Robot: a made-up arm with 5 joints. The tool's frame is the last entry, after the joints.
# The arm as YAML. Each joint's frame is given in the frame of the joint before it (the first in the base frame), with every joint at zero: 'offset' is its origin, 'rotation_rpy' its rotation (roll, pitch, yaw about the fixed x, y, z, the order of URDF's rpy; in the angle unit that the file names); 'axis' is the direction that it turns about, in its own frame. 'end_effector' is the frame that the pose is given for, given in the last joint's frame.
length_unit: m
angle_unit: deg
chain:
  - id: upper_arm
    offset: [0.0, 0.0, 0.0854]
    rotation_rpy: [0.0, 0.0, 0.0]
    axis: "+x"
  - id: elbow
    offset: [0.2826, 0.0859, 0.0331]
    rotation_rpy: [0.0, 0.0, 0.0]
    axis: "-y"
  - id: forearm
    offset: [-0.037, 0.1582, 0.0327]
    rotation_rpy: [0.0, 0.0, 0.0]
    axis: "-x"
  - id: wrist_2
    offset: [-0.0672, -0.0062, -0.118]
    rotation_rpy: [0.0, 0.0, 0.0]
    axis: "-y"
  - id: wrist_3
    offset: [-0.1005, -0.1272, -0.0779]
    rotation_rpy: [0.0, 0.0, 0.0]
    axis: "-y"
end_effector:
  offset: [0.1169, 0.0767, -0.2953]
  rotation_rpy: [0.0, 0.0, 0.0]
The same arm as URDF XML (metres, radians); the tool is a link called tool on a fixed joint. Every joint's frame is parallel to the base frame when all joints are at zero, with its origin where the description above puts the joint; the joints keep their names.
<robot name="arm">
  <joint name="upper_arm" type="continuous">
    <parent link="base_link"/>
    <child link="link1"/>
    <origin xyz="0 0 0.0854" rpy="0 0 0"/>
    <axis xyz="1 0 0"/>
  </joint>
  <joint name="elbow" type="continuous">
    <parent link="link1"/>
    <child link="link2"/>
    <origin xyz="0.2826 0.0859 0.0331" rpy="0 0 0"/>
    <axis xyz="0 -1 0"/>
  </joint>
  <joint name="forearm" type="continuous">
    <parent link="link2"/>
    <child link="link3"/>
    <origin xyz="-0.037 0.1582 0.0327" rpy="0 0 0"/>
    <axis xyz="-1 0 0"/>
  </joint>
  <joint name="wrist_2" type="continuous">
    <parent link="link3"/>
    <child link="link4"/>
    <origin xyz="-0.0672 -0.0062 -0.118" rpy="0 0 0"/>
    <axis xyz="0 -1 0"/>
  </joint>
  <joint name="wrist_3" type="continuous">
    <parent link="link4"/>
    <child link="link5"/>
    <origin xyz="-0.1005 -0.1272 -0.0779" rpy="0 0 0"/>
    <axis xyz="0 -1 0"/>
  </joint>
  <joint name="tool_fixed" type="fixed">
    <parent link="link5"/>
    <child link="tool"/>
    <origin xyz="0.1169 0.0767 -0.2953" rpy="0 0 0"/>
  </joint>
  <link name="base_link"/>
  <link name="link1"/>
  <link name="link2"/>
  <link name="link3"/>
  <link name="link4"/>
  <link name="link5"/>
  <link name="tool"/>
</robot>

